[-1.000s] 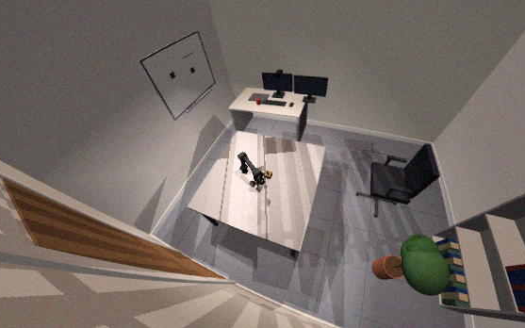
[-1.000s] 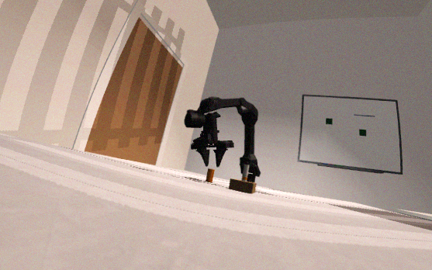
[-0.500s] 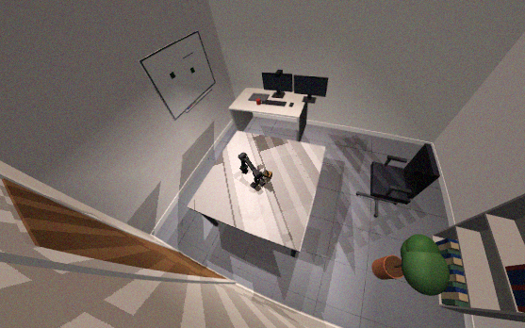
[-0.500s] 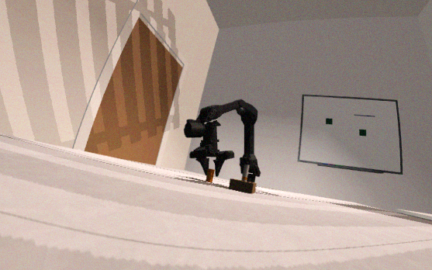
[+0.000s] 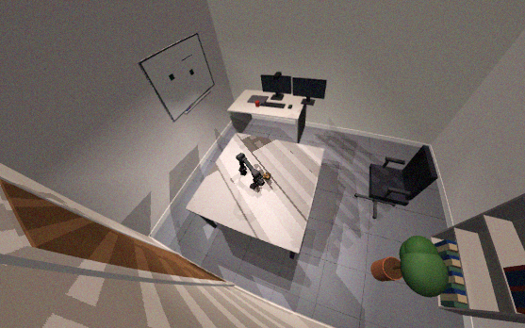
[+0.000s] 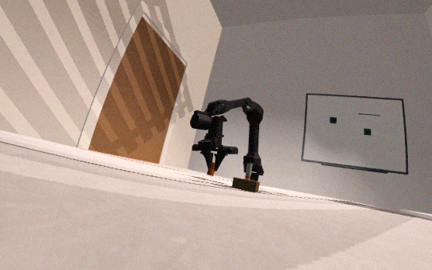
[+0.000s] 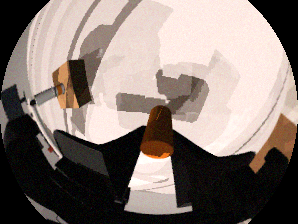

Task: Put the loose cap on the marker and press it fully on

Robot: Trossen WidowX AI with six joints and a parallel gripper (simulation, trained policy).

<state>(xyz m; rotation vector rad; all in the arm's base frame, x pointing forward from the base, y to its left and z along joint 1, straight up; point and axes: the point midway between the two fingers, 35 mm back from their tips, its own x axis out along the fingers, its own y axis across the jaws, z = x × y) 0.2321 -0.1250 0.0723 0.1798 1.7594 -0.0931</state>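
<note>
The brown holder block is 6 cm ahead of my gripper tip, 15 cm to the left of it and 2 cm below it. From my gripper tip the other things lie so: orange cap 1 cm ahead, 1 cm above.
</note>
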